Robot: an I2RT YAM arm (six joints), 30 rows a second.
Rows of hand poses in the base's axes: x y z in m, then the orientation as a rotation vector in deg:
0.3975 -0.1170 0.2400 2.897 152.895 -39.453
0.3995 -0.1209 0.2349 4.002 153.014 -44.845
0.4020 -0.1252 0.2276 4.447 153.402 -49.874
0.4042 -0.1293 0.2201 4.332 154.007 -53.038
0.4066 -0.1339 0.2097 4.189 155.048 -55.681
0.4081 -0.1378 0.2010 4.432 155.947 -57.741
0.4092 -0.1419 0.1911 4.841 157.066 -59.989
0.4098 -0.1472 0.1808 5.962 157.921 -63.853
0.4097 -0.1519 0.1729 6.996 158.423 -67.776
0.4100 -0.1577 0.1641 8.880 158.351 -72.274
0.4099 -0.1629 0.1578 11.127 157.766 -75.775
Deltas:
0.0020 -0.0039 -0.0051 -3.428 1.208 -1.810
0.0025 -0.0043 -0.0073 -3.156 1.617 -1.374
0.0022 -0.0041 -0.0075 -1.911 1.481 -0.702
0.0024 -0.0046 -0.0104 -1.442 1.760 -0.701
0.0015 -0.0039 -0.0087 -1.050 1.393 -0.804
0.0011 -0.0041 -0.0099 -1.078 1.629 -1.009
0.0006 -0.0053 -0.0103 -2.064 1.818 -1.693
-0.0001 -0.0047 -0.0079 -2.154 1.620 -1.549
0.0003 -0.0058 -0.0088 -2.574 1.246 -2.021
-0.0001 -0.0052 -0.0063 -2.106 0.441 -1.899

